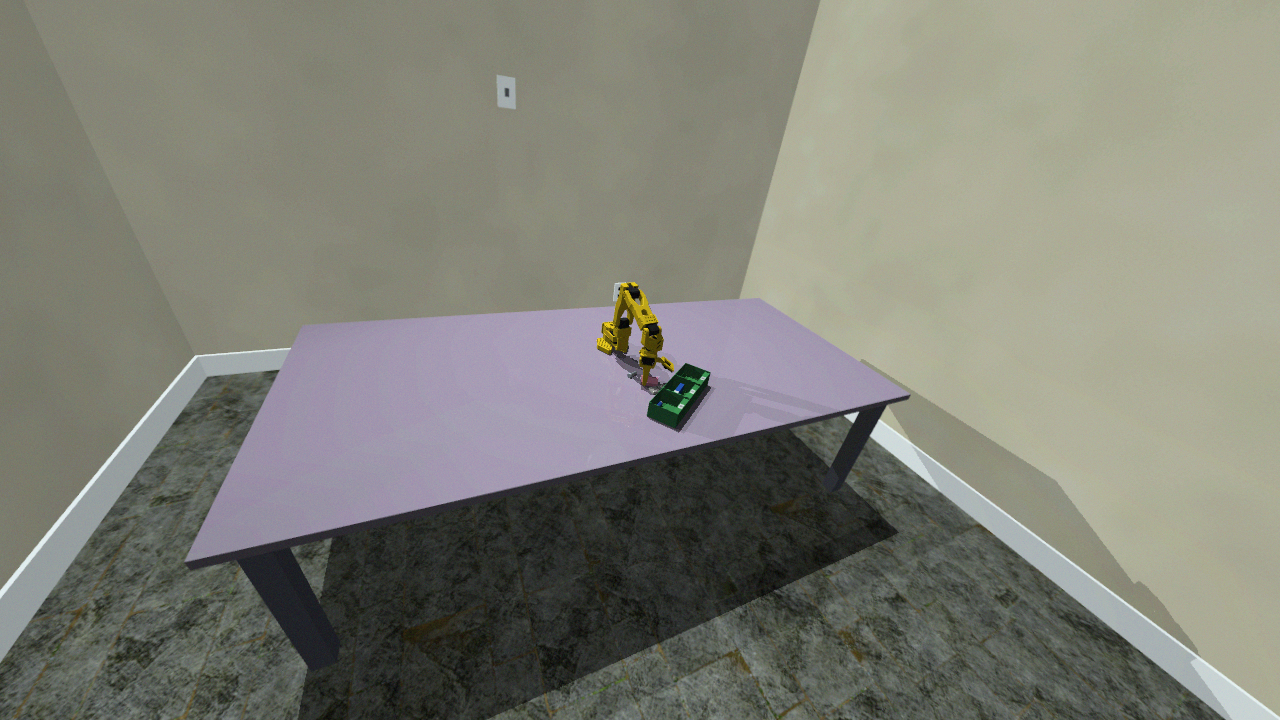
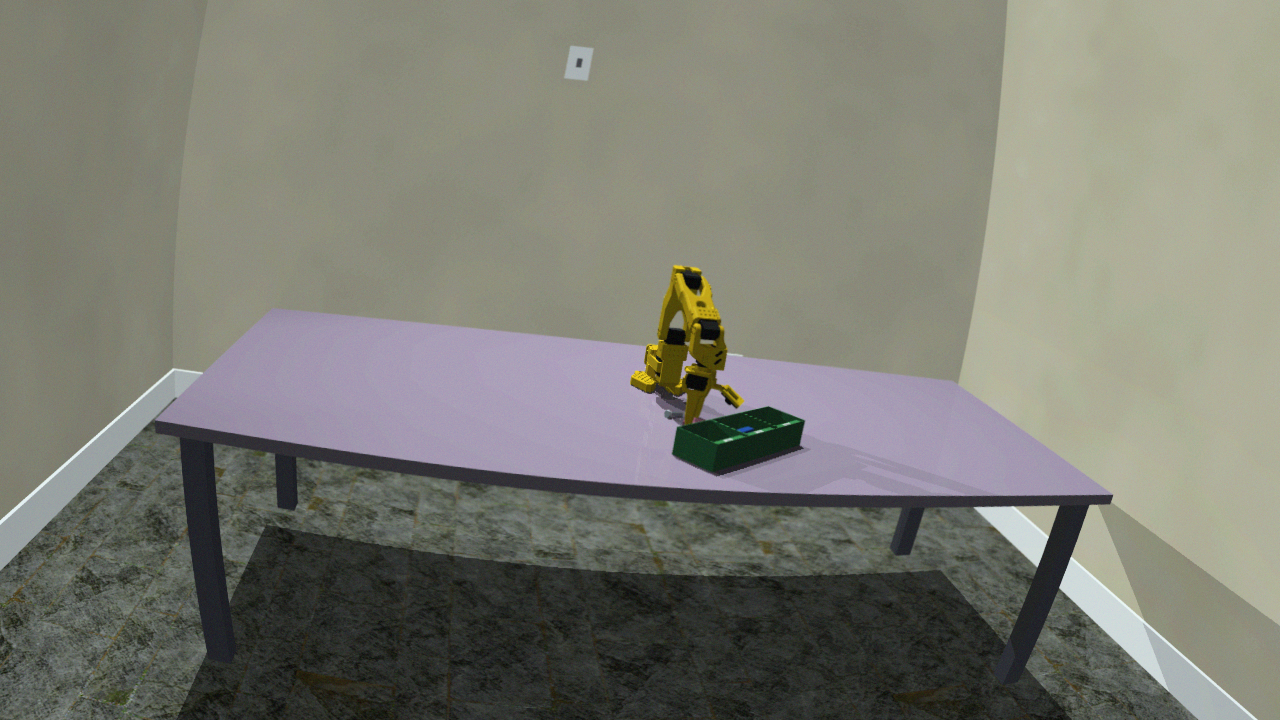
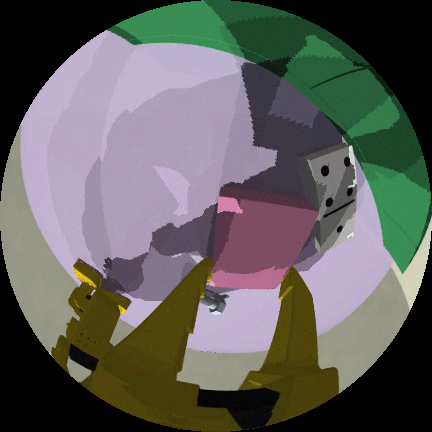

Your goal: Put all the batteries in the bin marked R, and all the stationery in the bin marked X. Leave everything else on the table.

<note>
In view: a green three-compartment bin (image 2: 715, 444), a pink sticky-note block (image 3: 258, 235) and a white domino (image 3: 330, 172).
The green three-compartment bin is seen too in image 1 (image 1: 675, 406). Image 2 misses the white domino, which is hidden by the green three-compartment bin.
</note>
